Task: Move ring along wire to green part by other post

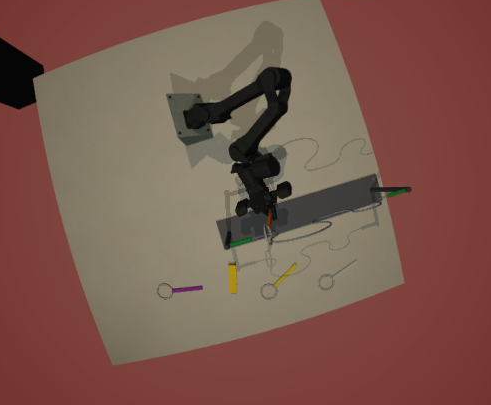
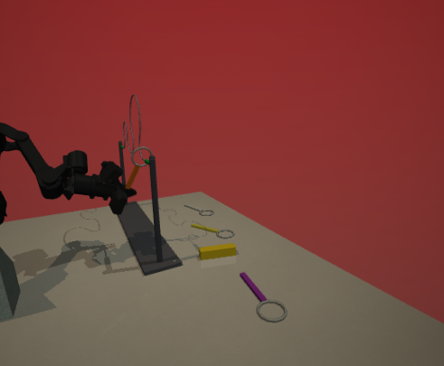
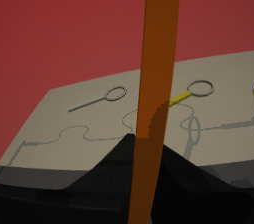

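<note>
Now: gripper tip 8 cm below the orange-handled ring and 3 cm to the left of it. Round my gripper tip: yellow-handled ring 26 cm ahead, 18 cm below, 4 cm to the right; grey-handled ring 31 cm ahead, 19 cm to the left, 18 cm below; yellow block 20 cm to the right, 19 cm ahead, 17 cm below.
</note>
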